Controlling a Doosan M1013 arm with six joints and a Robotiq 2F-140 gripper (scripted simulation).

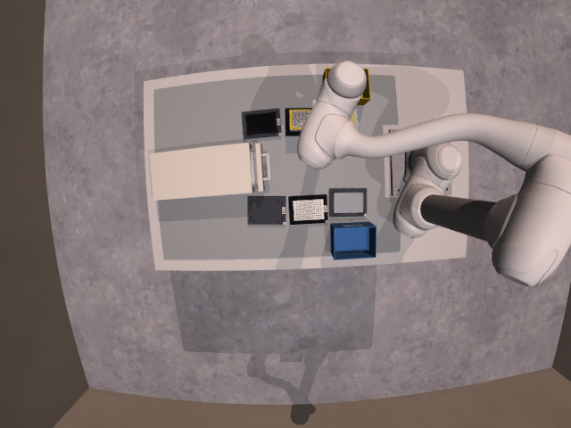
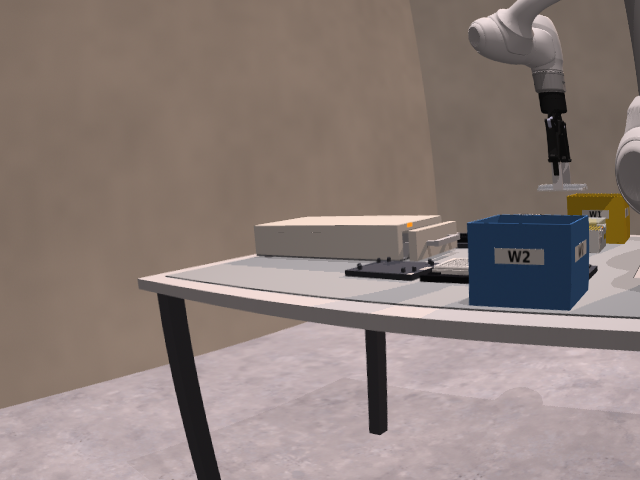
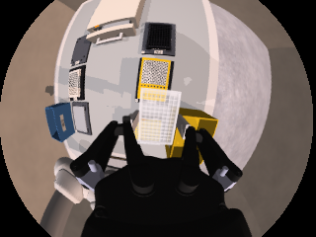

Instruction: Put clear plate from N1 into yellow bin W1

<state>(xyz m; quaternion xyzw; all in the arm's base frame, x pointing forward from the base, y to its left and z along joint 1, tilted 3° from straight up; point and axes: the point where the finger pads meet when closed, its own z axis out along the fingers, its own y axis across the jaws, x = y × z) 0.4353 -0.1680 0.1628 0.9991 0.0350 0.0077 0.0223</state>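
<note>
The yellow bin W1 is 130 mm below my hand, 120 mm to the right of it and 80 mm behind it. Round my hand: yellow rack 110 mm below, 80 mm ahead, 20 mm to the left; clear plate 20 mm below; black plate 270 mm ahead, 150 mm below, 40 mm to the left.
</note>
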